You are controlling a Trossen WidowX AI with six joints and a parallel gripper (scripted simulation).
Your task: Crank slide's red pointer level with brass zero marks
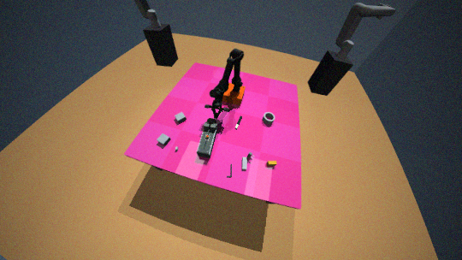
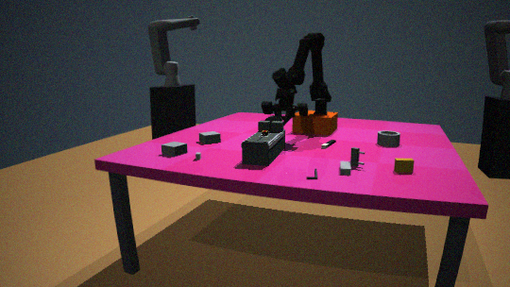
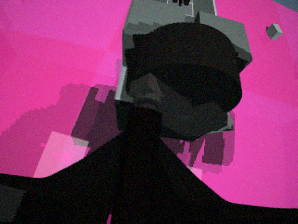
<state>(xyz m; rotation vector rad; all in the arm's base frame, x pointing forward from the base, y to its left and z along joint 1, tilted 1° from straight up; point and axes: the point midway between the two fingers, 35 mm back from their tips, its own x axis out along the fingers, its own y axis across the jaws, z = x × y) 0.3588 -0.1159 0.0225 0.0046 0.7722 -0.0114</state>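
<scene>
Right now my gripper tip is 16 cm short of the red pointer and 2 cm to the left of it. Also, from my gripper tip: small cube (27 cm ahead, 24 cm to the right, 7 cm below); black-and-white stick (18 cm to the left, 8 cm below, 5 cm behind); dark crank handle (2 cm behind, 2 cm above).
</scene>
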